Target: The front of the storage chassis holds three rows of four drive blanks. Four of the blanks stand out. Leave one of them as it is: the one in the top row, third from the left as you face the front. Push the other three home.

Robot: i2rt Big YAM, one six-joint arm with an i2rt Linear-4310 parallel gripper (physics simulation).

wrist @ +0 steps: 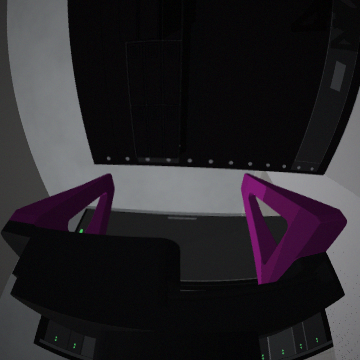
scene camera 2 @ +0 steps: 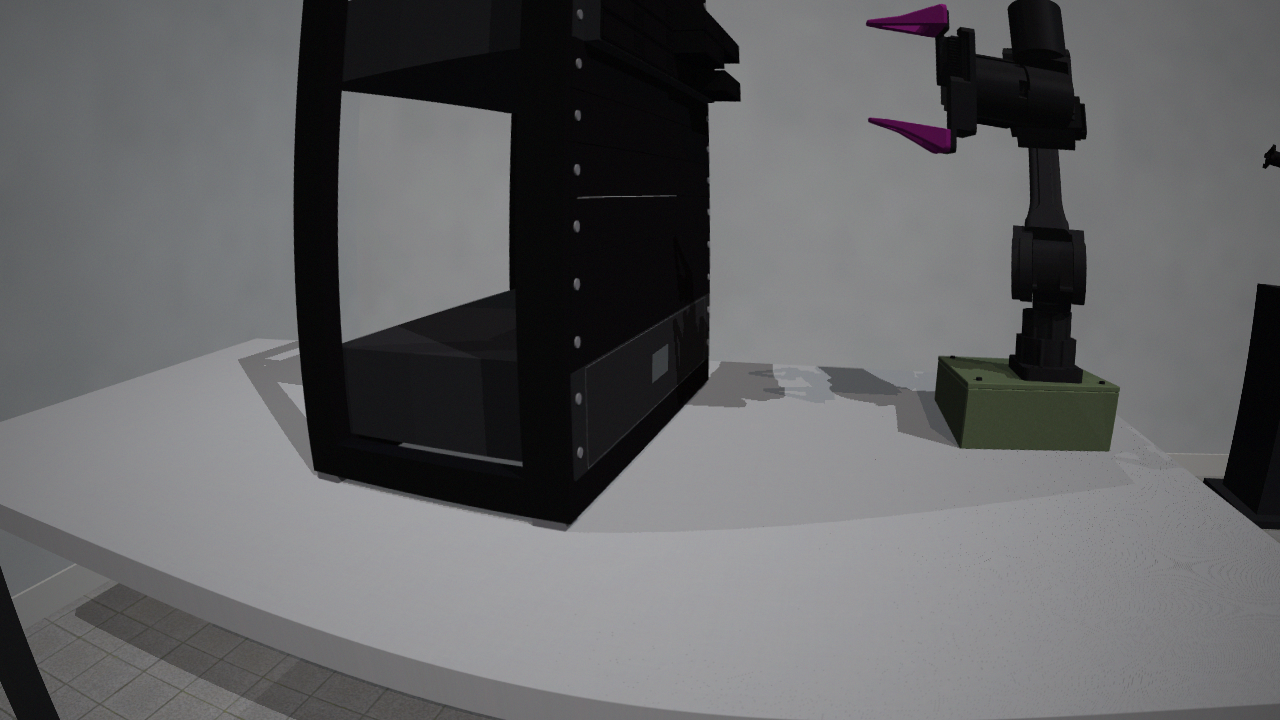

Labels:
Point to a black rack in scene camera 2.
At 603,337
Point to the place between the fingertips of the gripper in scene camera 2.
At 867,70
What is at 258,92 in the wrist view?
A black rack.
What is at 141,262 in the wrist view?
The gripper.

